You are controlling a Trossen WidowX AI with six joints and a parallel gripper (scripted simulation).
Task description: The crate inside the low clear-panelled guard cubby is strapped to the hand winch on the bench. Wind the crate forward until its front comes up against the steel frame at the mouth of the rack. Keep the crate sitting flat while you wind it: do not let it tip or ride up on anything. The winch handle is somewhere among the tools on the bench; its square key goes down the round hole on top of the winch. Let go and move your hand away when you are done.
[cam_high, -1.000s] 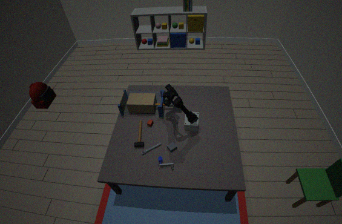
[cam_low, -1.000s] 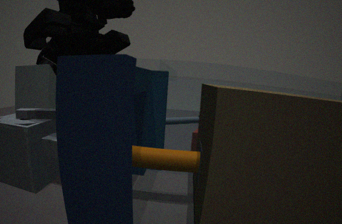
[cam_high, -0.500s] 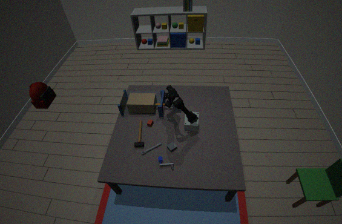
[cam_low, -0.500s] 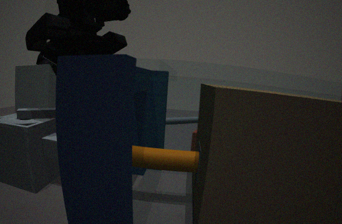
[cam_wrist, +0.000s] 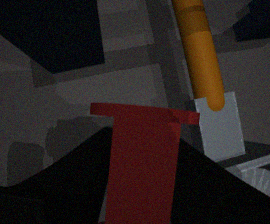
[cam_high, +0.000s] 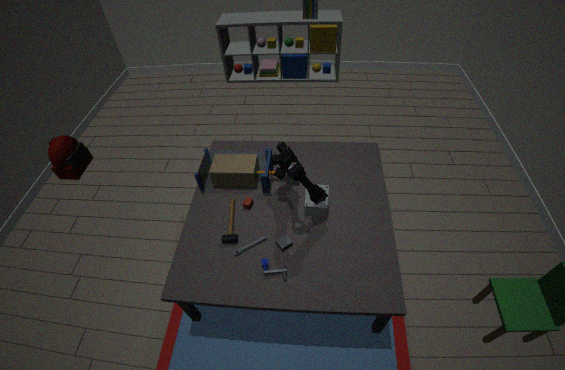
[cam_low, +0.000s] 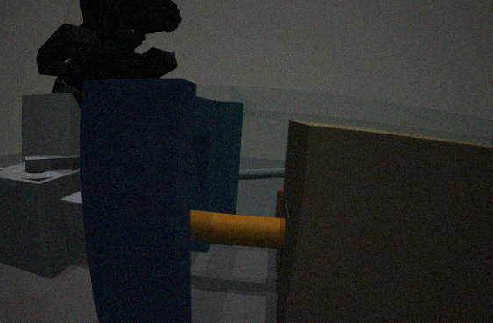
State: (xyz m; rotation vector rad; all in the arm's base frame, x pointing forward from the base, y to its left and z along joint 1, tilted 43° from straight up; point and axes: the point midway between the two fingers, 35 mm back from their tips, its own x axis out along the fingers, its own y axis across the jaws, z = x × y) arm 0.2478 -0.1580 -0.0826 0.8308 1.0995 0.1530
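Right now the grey winch handle is 40 mm behind my gripper tip, 30 mm below it and 20 mm to the right of it. From my gripper tip the other things lie so: red knob (10 mm behind); then grey winch (100 mm below, 100 mm behind, 80 mm to the right); then blue steel frame (80 mm ahead, 70 mm to the right, 30 mm below).
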